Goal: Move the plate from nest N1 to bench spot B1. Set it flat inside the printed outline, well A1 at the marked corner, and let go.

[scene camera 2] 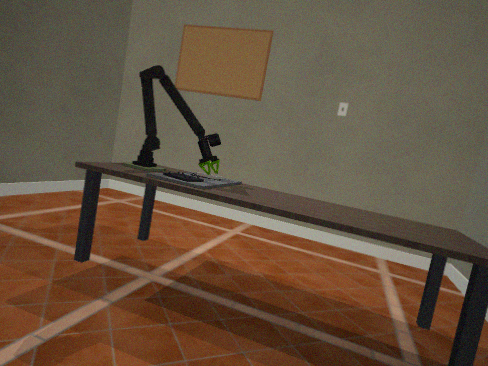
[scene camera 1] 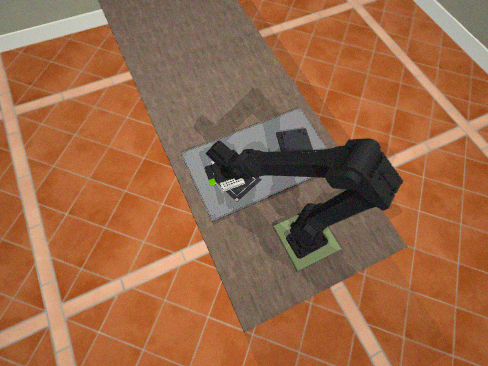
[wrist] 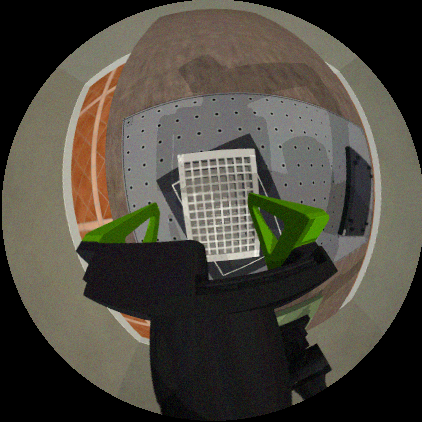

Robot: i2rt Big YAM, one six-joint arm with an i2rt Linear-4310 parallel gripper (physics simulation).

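Pixels of known places: gripper, fingertip midpoint: [scene camera 2: 213,174] [wrist: 202,202]; arm's base, origin of the base link: [scene camera 2: 144,165] [scene camera 1: 306,240] [wrist: 285,329].
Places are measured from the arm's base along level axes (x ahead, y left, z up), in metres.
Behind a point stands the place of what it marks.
The white gridded plate [scene camera 1: 232,184] {z 0.012, x 0.296, y 0.132 m} [wrist: 220,205] {z 0.012, x 0.353, y 0.124 m} is over the dark pad with the printed outline [wrist: 223,274] {z -0.002, x 0.255, y 0.134 m}. It is turned relative to the outline, and its top left corner sticks out past the pad in the wrist view. Whether it lies fully flat is hard to tell. My gripper [scene camera 2: 212,172] {z 0.016, x 0.360, y 0.141 m} [wrist: 202,202] {z 0.016, x 0.360, y 0.141 m} is open with green fingers, low above the plate. The right finger overlaps the plate's right edge in the wrist view; the left finger stands apart from it. The marked corner and the A1 label are hidden. A dark block [scene camera 1: 294,139] {z 0.008, x 0.361, y -0.172 m} [wrist: 356,192] {z 0.008, x 0.336, y -0.132 m}, apparently nest N1, holds no plate.
The pad and block sit on a grey perforated board [scene camera 1: 215,209] {z -0.004, x 0.243, y 0.226 m} [scene camera 2: 222,183] {z -0.005, x 0.484, y -0.021 m} [wrist: 141,136] {z -0.004, x 0.461, y 0.210 m} on the long wooden table [scene camera 1: 165,70] {z -0.017, x 0.930, y 0.137 m} [scene camera 2: 320,212] {z -0.017, x 1.002, y -0.181 m}. My arm's base stands on a green mount [scene camera 1: 301,263] {z 0.003, x -0.058, y 0.058 m} near the table's end. My arm reaches over the board beside the dark block in scene camera 1.
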